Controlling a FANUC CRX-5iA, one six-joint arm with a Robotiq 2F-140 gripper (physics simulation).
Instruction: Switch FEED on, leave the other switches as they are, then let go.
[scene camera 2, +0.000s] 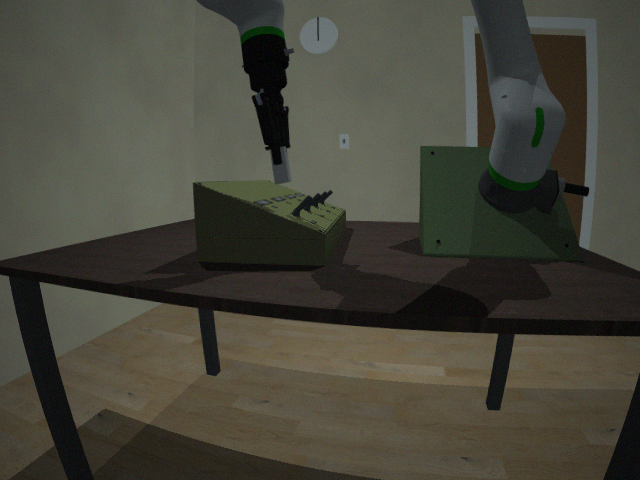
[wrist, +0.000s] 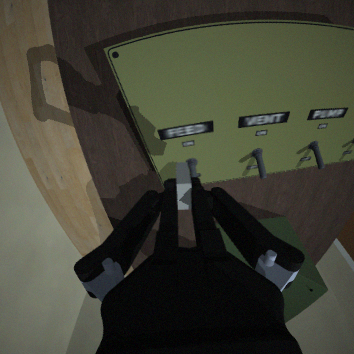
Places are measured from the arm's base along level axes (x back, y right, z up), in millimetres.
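Pixels of known places: gripper, between the fingertips: (scene camera 2: 283, 182) (wrist: 181, 171); arm's base, origin of its link: (scene camera 2: 508, 189).
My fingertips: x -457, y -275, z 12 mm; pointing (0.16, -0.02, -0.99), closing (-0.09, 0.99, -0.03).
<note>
For each thing: its top centre in the pictures, then the offset to it from my fingertips. Level surfaces: height alone.
- FEED switch, centre of its top: (wrist: 193, 181) (scene camera 2: 302, 195) dx +32, dy +22, dz -26 mm
- VENT switch, centre of its top: (wrist: 264, 170) (scene camera 2: 312, 192) dx +4, dy +139, dz -26 mm
- PUMP switch, centre of its top: (wrist: 324, 161) dx -25, dy +255, dz -26 mm
- dark wooden table, height of its surface: dz -153 mm
The sloped yellow-green switch box (scene camera 2: 258, 245) (wrist: 200, 75) stands on the table. The FEED switch (scene camera 2: 301, 206) (wrist: 193, 165) is the nearest lever in the scene view and the leftmost in the wrist view. Its lever leans away from its ON label, like the VENT switch (wrist: 260, 164) and the PUMP switch (wrist: 317, 155). My gripper (scene camera 2: 281, 180) (wrist: 181, 171) is shut and empty. It hangs above the panel, clear of the levers in the scene view. In the wrist view its pale fingertips overlap the panel just left of the FEED lever, hiding a little of the panel there.
The dark wooden table (scene camera 2: 129, 253) (wrist: 87, 165) bears the box. A green pedestal (scene camera 2: 449, 206) (wrist: 305, 295) stands at the right in the scene view, with the arm's base (scene camera 2: 522, 134) by it. Part of another lever shows at the wrist view's right edge.
</note>
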